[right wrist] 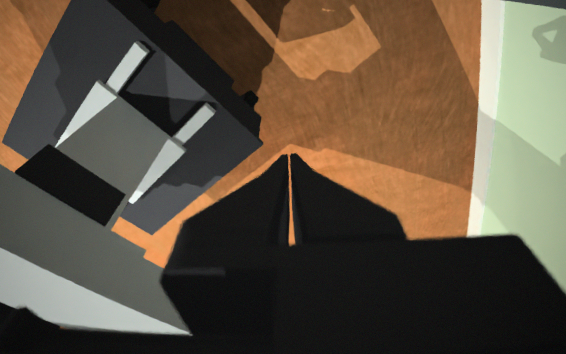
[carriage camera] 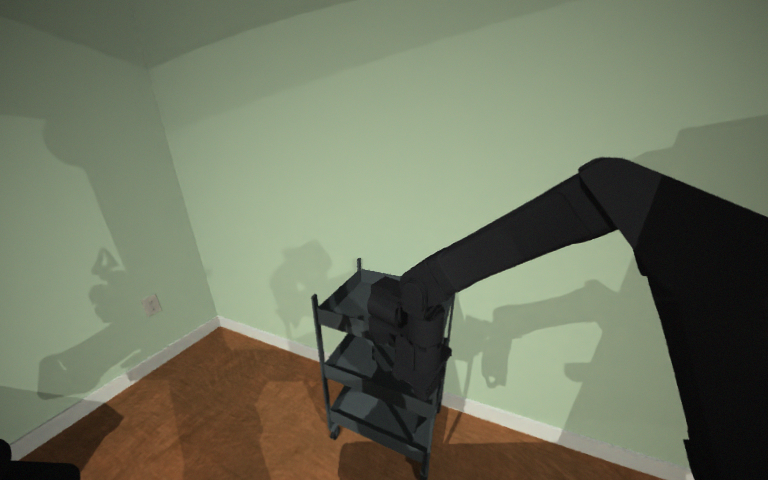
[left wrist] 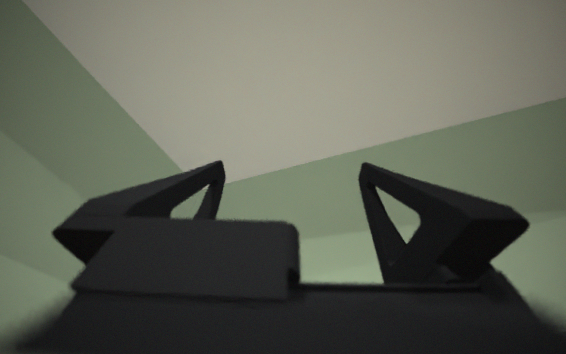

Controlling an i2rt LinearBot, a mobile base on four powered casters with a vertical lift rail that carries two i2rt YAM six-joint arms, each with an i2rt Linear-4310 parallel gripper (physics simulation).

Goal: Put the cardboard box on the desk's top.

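Places are measured from the left arm's base along level axes (x ahead, y left, z up), in metres.
Where they show: left gripper, fingertip midpoint: (left wrist: pixel 291 169); right gripper, fingertip midpoint: (right wrist: pixel 289 165) (carriage camera: pixel 420 398).
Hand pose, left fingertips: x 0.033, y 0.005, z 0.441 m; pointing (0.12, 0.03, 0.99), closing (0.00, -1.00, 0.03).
Observation:
After its pixels a point has its place.
Neither the cardboard box nor the desk shows in these views. My left gripper (left wrist: pixel 291 169) {x 0.033, y 0.005, z 0.442 m} is open and empty; it points up toward the ceiling and the upper walls. My right gripper (right wrist: pixel 289 165) {x 0.222, y -0.420, z -0.016 m} is shut with nothing between its fingertips and points down over the wooden floor. In the carriage view the right arm reaches in from the right, and its dark wrist hangs in front of a cart; its fingertips cannot be made out there.
A dark grey three-tier cart (carriage camera: pixel 320 345) {x 0.606, y -0.112, z -0.261 m} stands on casters near the green wall (carriage camera: pixel 396 186) {x 0.880, y -0.404, z 0.292 m}. In the right wrist view, the robot's own dark base (right wrist: pixel 200 155) {x -0.151, y -0.515, z -0.526 m} with pale rails (right wrist: pixel 195 125) lies at the left. A white baseboard (carriage camera: pixel 509 425) {x 0.652, y -0.956, z -0.807 m} (right wrist: pixel 484 110) {x 0.583, y -1.133, z -0.786 m} runs along the wall.

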